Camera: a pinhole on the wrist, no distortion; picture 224 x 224 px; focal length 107.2 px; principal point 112.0 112.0 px. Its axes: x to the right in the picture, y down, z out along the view. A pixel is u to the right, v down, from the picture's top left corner.
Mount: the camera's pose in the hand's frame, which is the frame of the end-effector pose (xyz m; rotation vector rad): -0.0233 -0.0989 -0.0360 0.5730 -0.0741 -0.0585
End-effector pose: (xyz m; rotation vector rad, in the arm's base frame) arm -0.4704 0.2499 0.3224 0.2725 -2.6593 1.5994
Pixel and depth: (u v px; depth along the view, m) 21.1 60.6 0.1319
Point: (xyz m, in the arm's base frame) -0.2872 0.1419 0.4772
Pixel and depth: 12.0 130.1 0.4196
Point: 0.0302 -0.0901 0.3212
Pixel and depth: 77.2 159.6 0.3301
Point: -0.2745 -0.0723 0.2841
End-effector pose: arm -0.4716 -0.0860 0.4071 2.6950 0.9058 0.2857
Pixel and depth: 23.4 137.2 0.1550
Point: -0.6494 -0.0992 0.2446
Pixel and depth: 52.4 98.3 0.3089
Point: -0.7525 -0.0435 0.1119
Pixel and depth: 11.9 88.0 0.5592
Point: -1.1062 -0.1645 -0.1185
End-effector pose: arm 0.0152 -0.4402 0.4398 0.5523 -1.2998 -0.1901
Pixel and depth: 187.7 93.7 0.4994
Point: -0.1643 -1.0612 0.5112
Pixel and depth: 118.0 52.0 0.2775
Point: -0.0372 -0.7810 0.2408
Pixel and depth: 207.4 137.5 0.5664
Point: -0.3199 -1.0616 0.7384
